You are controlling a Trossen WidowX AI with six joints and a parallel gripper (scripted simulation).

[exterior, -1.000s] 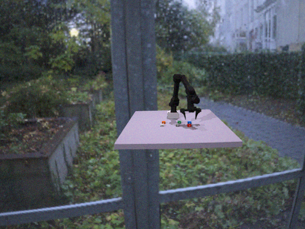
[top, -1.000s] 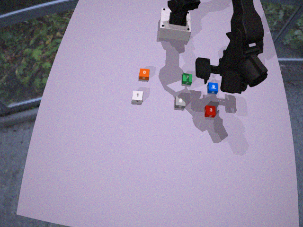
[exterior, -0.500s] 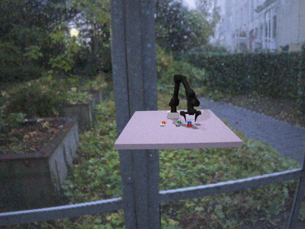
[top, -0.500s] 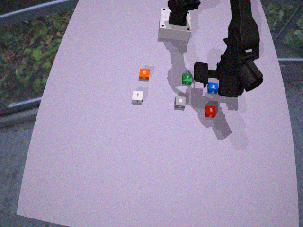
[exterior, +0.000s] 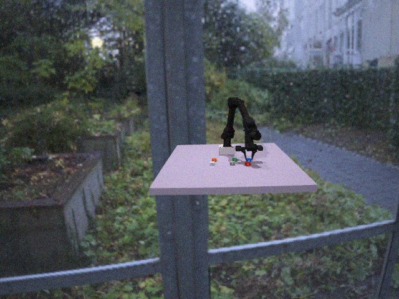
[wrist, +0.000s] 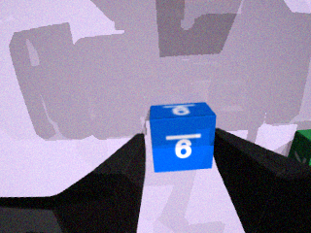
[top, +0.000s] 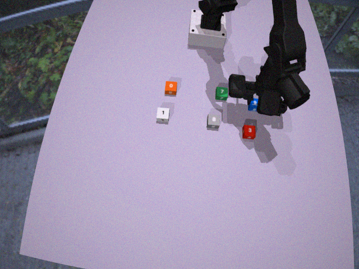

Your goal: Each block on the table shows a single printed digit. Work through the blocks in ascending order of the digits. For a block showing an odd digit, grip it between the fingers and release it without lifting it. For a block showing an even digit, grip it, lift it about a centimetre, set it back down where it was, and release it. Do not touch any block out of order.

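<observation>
Right now my gripper tip is right at the blue block. Round my gripper tip: grey block (70 mm ahead, 120 mm to the right); green block (20 mm behind, 100 mm to the right); red block (90 mm ahead, 20 mm to the right).
</observation>
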